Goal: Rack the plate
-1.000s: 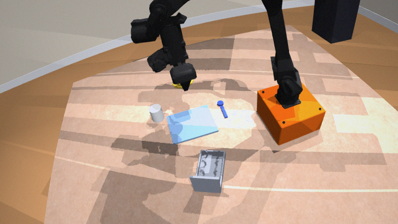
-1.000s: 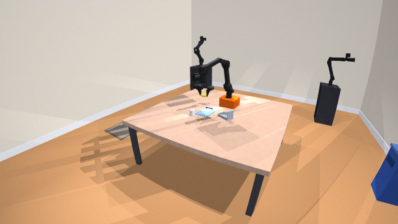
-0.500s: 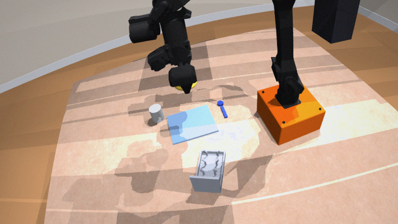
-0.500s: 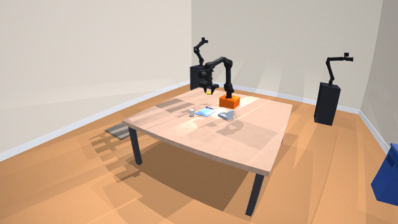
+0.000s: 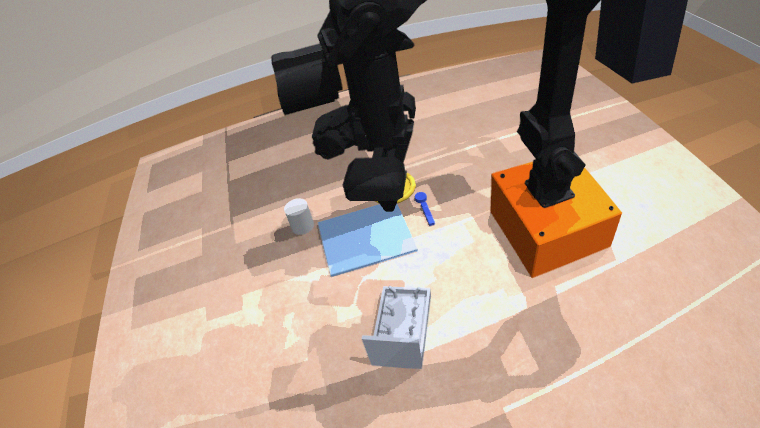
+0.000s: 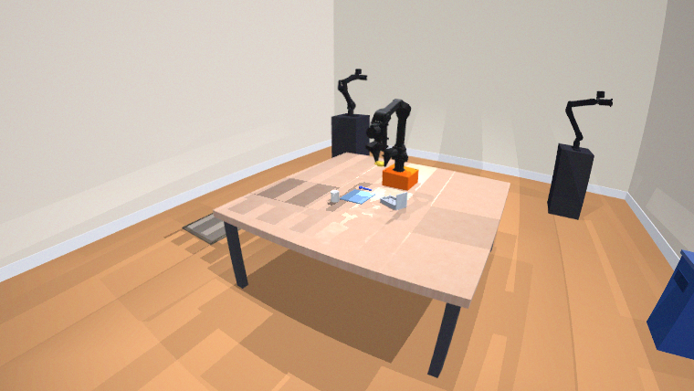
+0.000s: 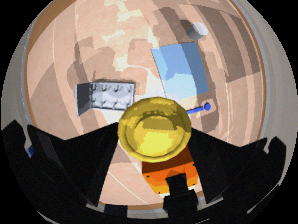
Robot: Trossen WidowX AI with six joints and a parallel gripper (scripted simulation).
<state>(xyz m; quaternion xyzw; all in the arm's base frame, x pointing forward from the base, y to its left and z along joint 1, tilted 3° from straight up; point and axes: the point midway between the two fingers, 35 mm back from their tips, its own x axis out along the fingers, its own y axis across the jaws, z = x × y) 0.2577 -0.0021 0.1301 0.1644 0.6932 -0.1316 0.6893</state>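
The grey dish rack is 16 cm below my gripper tip, 9 cm to the left of it and 4 cm ahead of it. The rest, counted from my gripper tip: blue spoon: 18 cm below, 14 cm to the right, 8 cm behind; then light blue mat: 18 cm below, 11 cm to the right, 4 cm ahead; then yellow plate: 1 cm above.
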